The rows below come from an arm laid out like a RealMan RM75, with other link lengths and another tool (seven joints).
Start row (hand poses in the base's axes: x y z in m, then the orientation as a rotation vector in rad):
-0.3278, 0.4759, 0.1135, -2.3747, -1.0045, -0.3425
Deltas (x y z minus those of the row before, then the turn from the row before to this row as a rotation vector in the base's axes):
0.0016, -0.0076, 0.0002, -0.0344, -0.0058, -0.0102
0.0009, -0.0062, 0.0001, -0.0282, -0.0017, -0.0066
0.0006, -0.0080, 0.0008, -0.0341, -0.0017, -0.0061
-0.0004, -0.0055, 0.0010, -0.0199, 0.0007, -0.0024
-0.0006, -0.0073, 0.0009, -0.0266, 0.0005, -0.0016
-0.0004, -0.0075, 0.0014, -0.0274, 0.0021, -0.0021
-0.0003, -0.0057, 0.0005, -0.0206, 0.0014, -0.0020
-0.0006, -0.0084, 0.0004, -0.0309, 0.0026, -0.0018
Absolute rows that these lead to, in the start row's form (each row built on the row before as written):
-0.3262, 0.4683, 0.1137, -2.4117, -1.0089, -0.3387
-0.3253, 0.4621, 0.1138, -2.4408, -1.0131, -0.3310
-0.3247, 0.4541, 0.1146, -2.4749, -1.0202, -0.3204
-0.3251, 0.4486, 0.1156, -2.4940, -1.0250, -0.3116
-0.3257, 0.4413, 0.1165, -2.5186, -1.0335, -0.2997
-0.3261, 0.4338, 0.1179, -2.5440, -1.0410, -0.2853
-0.3264, 0.4281, 0.1184, -2.5633, -1.0462, -0.2747
-0.3270, 0.4197, 0.1188, -2.5914, -1.0552, -0.2575

